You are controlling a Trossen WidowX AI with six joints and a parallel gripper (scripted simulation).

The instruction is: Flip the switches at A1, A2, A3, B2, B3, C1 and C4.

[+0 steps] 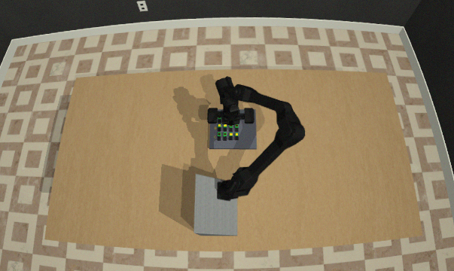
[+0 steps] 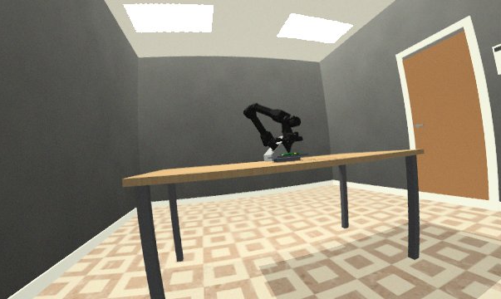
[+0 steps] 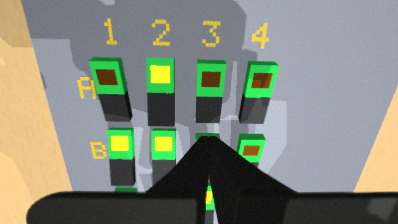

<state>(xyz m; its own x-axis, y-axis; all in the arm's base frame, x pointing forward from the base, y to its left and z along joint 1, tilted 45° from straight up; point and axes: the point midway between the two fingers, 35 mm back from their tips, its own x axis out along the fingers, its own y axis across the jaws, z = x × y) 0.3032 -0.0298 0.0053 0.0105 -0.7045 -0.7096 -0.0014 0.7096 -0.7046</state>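
My gripper is now 4 cm above the switch B3 and 1 cm past it. Round my hand: switch A3: 4 cm below, 3 cm ahead; then switch B4: 4 cm below, 2 cm to the right, 1 cm behind; then switch B2: 4 cm below, 2 cm to the left, 1 cm behind.
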